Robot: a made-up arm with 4 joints. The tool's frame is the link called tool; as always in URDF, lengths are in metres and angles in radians. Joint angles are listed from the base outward. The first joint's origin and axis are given. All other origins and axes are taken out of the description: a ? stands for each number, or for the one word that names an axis. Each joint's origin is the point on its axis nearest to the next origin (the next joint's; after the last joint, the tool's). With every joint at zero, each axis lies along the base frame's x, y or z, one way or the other. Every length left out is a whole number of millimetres.
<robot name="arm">
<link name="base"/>
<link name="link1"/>
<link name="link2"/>
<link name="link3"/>
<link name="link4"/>
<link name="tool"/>
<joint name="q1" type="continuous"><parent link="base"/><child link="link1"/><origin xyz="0.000 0.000 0.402"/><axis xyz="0 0 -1"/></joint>
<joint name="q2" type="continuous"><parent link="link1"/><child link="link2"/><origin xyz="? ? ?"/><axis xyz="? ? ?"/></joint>
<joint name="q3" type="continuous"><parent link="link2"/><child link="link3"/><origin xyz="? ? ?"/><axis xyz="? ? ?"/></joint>
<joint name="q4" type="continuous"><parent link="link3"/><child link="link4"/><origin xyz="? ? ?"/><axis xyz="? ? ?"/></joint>
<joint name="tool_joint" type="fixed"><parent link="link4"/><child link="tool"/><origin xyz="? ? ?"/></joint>
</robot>
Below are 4 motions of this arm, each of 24 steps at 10 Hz.
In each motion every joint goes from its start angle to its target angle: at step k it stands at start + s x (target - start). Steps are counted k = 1, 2, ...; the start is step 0. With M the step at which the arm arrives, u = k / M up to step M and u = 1 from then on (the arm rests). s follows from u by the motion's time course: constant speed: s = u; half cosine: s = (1 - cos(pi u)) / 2; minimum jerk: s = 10 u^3 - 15 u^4 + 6 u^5.
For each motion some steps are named. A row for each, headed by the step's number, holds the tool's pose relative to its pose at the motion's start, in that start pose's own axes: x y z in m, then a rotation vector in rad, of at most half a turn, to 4 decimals.
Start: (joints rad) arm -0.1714 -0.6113 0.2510 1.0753
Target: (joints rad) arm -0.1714 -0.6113 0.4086 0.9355
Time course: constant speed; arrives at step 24
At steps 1, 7, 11, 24:
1: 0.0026 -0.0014 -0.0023 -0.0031 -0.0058 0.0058
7: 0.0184 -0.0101 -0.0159 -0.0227 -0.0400 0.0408
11: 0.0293 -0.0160 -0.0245 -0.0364 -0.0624 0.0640
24: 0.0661 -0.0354 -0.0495 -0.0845 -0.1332 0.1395

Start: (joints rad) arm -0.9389 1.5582 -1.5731 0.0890
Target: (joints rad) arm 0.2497 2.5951 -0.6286 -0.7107
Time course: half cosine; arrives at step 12
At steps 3, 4, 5, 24:
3: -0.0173 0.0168 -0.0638 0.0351 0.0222 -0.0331
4: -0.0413 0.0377 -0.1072 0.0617 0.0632 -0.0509
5: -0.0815 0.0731 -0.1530 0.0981 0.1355 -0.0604
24: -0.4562 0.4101 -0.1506 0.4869 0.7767 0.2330

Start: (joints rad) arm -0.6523 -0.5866 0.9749 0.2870
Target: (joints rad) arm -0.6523 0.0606 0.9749 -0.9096
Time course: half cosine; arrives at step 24
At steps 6, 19, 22, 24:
6: -0.0525 -0.0301 -0.0004 -0.0106 0.0523 0.2536
19: -0.2919 -0.1622 0.0245 0.0882 0.3463 1.5428
22: -0.3210 -0.1765 0.0306 0.1184 0.3813 1.6887
24: -0.3269 -0.1794 0.0320 0.1249 0.3883 1.7174

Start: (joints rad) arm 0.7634 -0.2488 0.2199 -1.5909
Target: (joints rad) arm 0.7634 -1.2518 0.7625 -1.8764
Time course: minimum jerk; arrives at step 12
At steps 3, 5, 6, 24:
3: -0.0242 -0.0822 0.0113 -0.0986 0.0596 0.0040
5: -0.0917 -0.2682 0.0747 -0.3173 0.2086 -0.0097
6: -0.1413 -0.3748 0.1402 -0.4448 0.3072 -0.0358
24: -0.3329 -0.6155 0.4650 -0.7956 0.6290 -0.2182

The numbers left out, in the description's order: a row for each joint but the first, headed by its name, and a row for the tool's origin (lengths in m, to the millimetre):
q2: xyz -0.037 0.085 0.000, axis 0 1 0
q3: xyz 0.121 0.000 -0.384, axis -1 0 0
q4: xyz 0.000 0.353 -0.341, axis 0 0 -1
tool: xyz -0.064 -0.105 0.000

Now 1 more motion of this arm.
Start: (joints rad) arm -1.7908 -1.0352 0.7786 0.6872
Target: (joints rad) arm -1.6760 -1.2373 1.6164 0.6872
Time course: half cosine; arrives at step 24
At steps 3, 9, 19, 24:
3: 0.0134 -0.0059 -0.0120 -0.0251 -0.0256 -0.0070
9: 0.1138 -0.0592 -0.0833 -0.2080 -0.2030 -0.0599
19: 0.3338 -0.2279 -0.1398 -0.6296 -0.5602 -0.1890
24: 0.3687 -0.2622 -0.1351 -0.7071 -0.6186 -0.2133

